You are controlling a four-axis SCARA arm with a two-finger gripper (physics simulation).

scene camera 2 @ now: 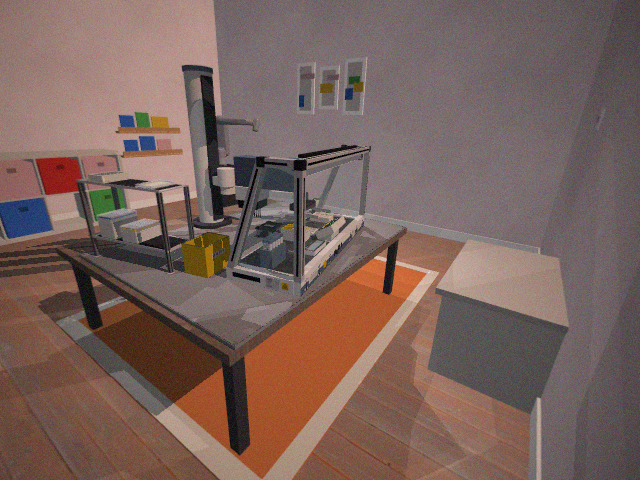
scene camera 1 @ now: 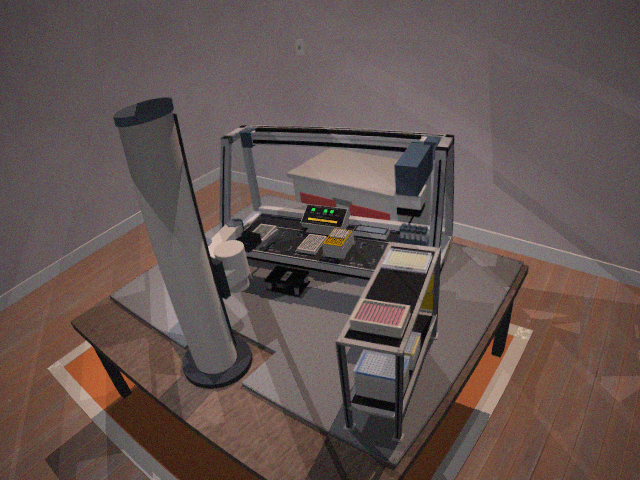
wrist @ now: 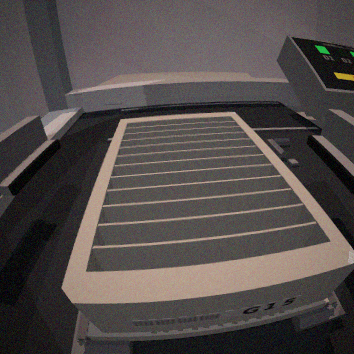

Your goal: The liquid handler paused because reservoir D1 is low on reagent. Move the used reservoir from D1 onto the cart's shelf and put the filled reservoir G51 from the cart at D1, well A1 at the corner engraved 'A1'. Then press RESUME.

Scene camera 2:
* yellow bin: 207, 254
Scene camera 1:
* yellowish plate: 397, 259
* dark patch: 393, 286
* dark patch: 361, 400
